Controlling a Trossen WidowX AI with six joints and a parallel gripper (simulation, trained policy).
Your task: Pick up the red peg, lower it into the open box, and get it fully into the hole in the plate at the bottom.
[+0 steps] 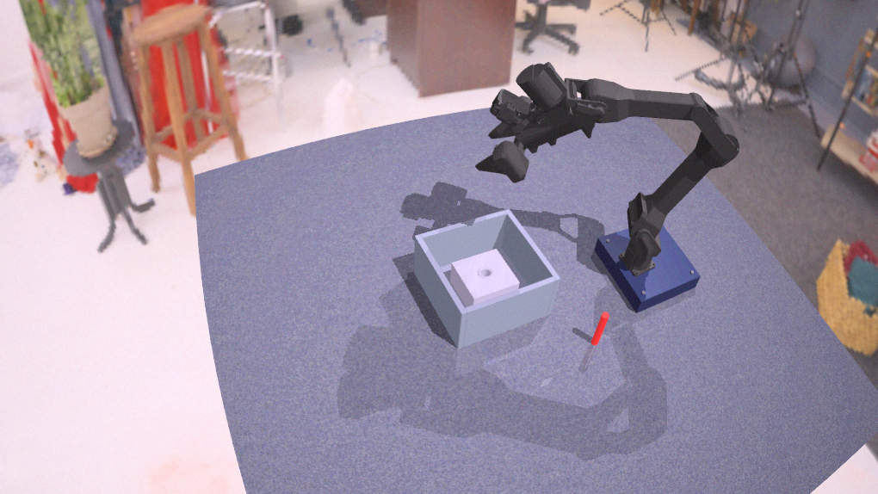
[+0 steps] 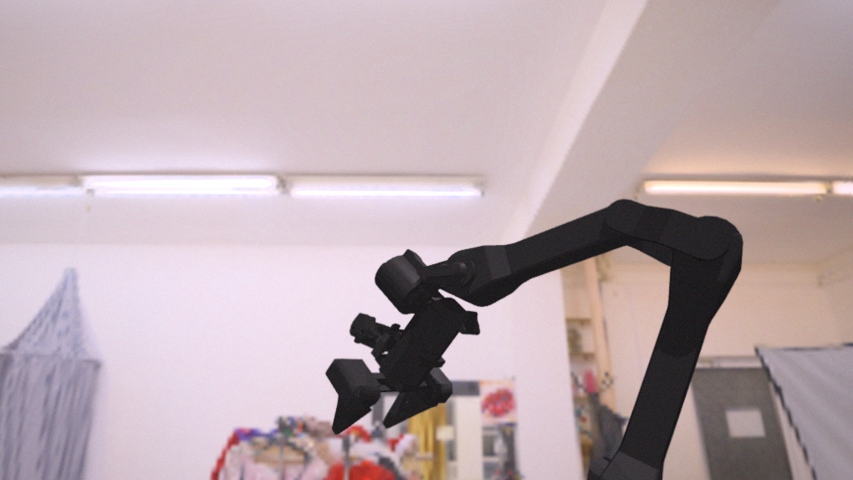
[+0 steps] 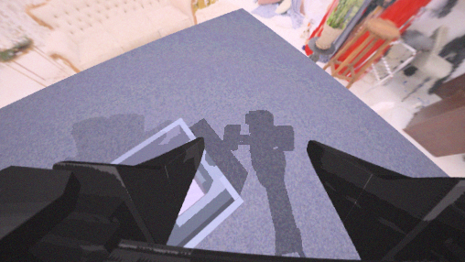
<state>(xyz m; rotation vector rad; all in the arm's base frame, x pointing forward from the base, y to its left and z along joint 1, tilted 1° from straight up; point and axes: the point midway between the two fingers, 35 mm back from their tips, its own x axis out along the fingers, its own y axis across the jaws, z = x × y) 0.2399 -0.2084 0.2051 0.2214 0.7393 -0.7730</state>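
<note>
The red peg lies 70 mm behind my gripper tip, 330 mm to the left of it and 180 mm below it. Also, from my gripper tip: plate (60 mm ahead, 130 mm to the left, 170 mm below); box (60 mm ahead, 130 mm to the left, 190 mm below).
</note>
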